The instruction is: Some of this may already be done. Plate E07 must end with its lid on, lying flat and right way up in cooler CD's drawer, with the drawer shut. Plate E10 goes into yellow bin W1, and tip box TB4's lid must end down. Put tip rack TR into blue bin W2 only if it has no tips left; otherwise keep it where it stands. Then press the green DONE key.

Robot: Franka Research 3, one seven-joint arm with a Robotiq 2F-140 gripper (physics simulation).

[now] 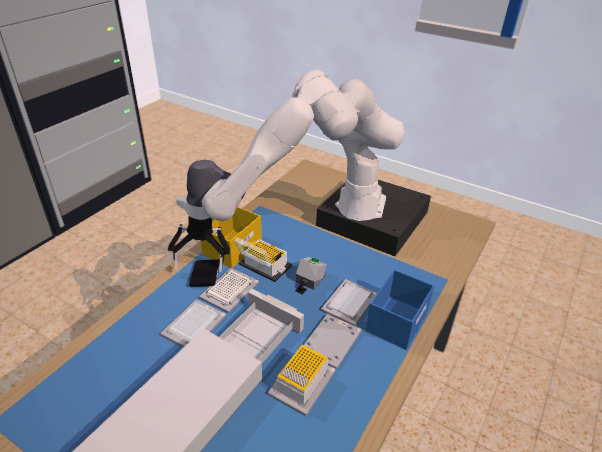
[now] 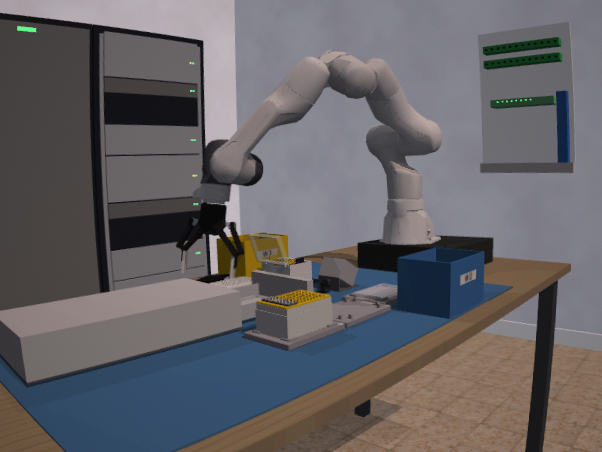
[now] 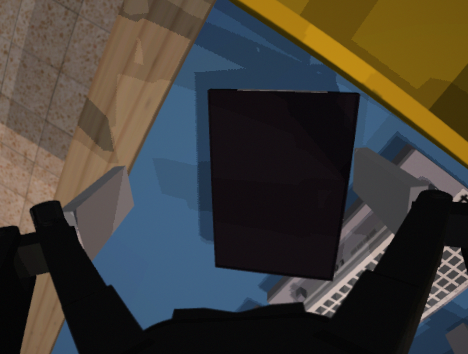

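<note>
My gripper [image 1: 198, 268] [image 2: 208, 273] [image 3: 240, 177] is open and empty, its fingers either side of and above a dark rectangular slab [image 1: 204, 273] [image 3: 280, 185] lying on the mat; its identity is unclear. Yellow bin W1 [image 2: 230, 255] [image 3: 400, 50] stands beside it. The cooler [image 1: 175, 400] [image 2: 125, 320] has its drawer [image 1: 260, 330] open. A tip box [image 1: 265, 261] has a clear lid [image 2: 267, 246] raised. A yellow-topped rack [image 1: 302, 367] [image 2: 295, 320] shows tips at one end. Blue bin W2 [image 1: 390, 322] [image 2: 425, 285] stands far right. The green key [image 1: 315, 260] tops a grey box. Plate labels are unreadable.
A white-gridded plate [image 1: 230, 287] sits on a holder beside the slab. Another plate [image 1: 195, 321] lies nearer the cooler. A pale plate [image 1: 350, 300] sits by the blue bin, next to a bare holder [image 1: 332, 340]. The wooden table edge [image 3: 145, 95] runs left of the slab.
</note>
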